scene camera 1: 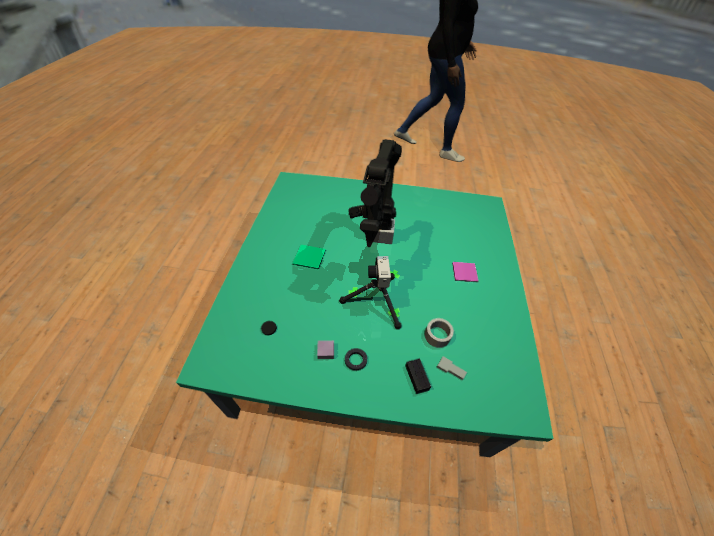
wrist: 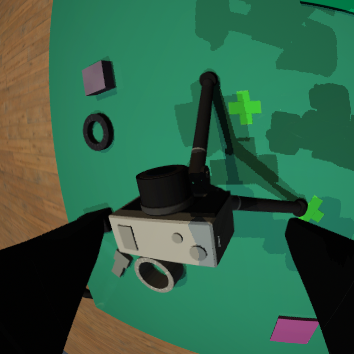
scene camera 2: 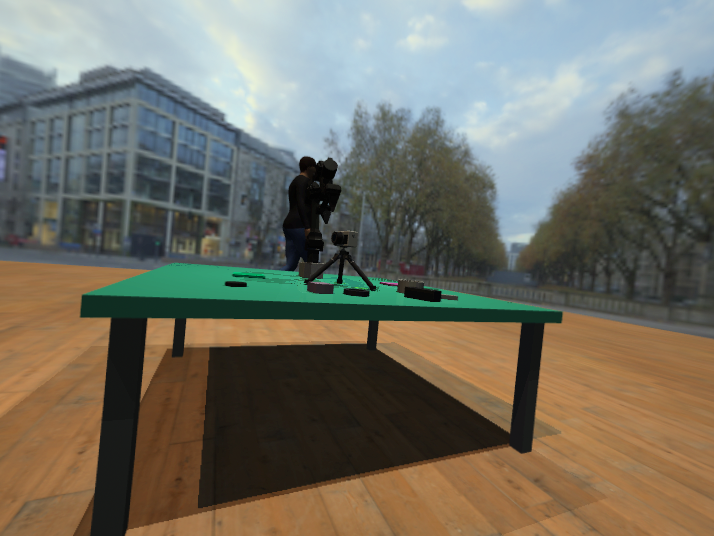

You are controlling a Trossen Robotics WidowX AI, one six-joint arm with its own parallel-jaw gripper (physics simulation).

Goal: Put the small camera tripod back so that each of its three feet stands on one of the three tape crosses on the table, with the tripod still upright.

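Places are measured from the arm's base along level axes (x ahead, y left, z up), in metres.
Pixels of known places: gripper, between the fingertips: (scene camera 1: 370, 243) (wrist: 199, 226) (scene camera 2: 329, 217); arm's base, origin of its link: (scene camera 1: 384, 225) (scene camera 2: 312, 262).
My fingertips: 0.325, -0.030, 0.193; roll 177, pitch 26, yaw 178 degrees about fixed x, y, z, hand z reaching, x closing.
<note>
For each thing: its top centre in the pictures, then the offset to it from my fingertips, as dx, dy, dz. "spot": a spot on its surface instead. Level surfaces: height alone.
- green table, height of its surface: dz -0.268
- tape roll, centre of its top: (wrist: 152, 275) (scene camera 1: 440, 329) (scene camera 2: 411, 280) +0.173, +0.305, -0.220
- black ring, centre of its top: (wrist: 94, 132) (scene camera 2: 356, 289) (scene camera 1: 356, 358) +0.330, +0.015, -0.253
- purple block, centre of its top: (wrist: 92, 77) (scene camera 2: 320, 283) (scene camera 1: 325, 348) +0.318, -0.099, -0.240
- black box, centre of its top: (wrist: 91, 224) (scene camera 2: 423, 288) (scene camera 1: 418, 373) +0.357, +0.239, -0.233
- grey piece, centre of its top: (wrist: 118, 265) (scene camera 1: 452, 368) +0.304, +0.361, -0.253
- black disc, centre of its top: (scene camera 2: 236, 282) (scene camera 1: 268, 327) +0.269, -0.335, -0.258
- green square, a spot on its surface: (scene camera 1: 309, 256) spot: -0.117, -0.280, -0.259
- magenta square, a spot on its surface: (wrist: 294, 330) (scene camera 1: 463, 270) spot: -0.175, +0.412, -0.258
The black tripod (scene camera 1: 390, 305) (scene camera 2: 343, 255) (wrist: 202, 125) stands upright, carrying a pale camera (scene camera 1: 382, 271) (scene camera 2: 348, 238) (wrist: 165, 240). Green tape crosses show at the left (scene camera 1: 352, 290) (wrist: 245, 107), back (scene camera 1: 395, 274) (wrist: 314, 209) and front (scene camera 1: 393, 312). The left foot lies off its cross, towards the table's front left; the front foot lies in front of its cross. The back foot appears at its cross's edge; exact contact is unclear. In the wrist view the front foot and cross are hidden. My gripper (scene camera 1: 370, 243) (scene camera 2: 327, 221) (wrist: 199, 226) is open and empty, above and behind the camera.
On the green table (scene camera 1: 242, 357) are a tape roll (scene camera 1: 439, 343) (wrist: 177, 275), black ring (scene camera 1: 355, 366) (wrist: 86, 132), purple block (scene camera 1: 325, 349) (wrist: 94, 78), black box (scene camera 1: 418, 376), grey piece (scene camera 1: 452, 368), black disc (scene camera 1: 268, 327), green square (scene camera 1: 309, 256) and magenta square (scene camera 1: 465, 272) (wrist: 294, 330).
</note>
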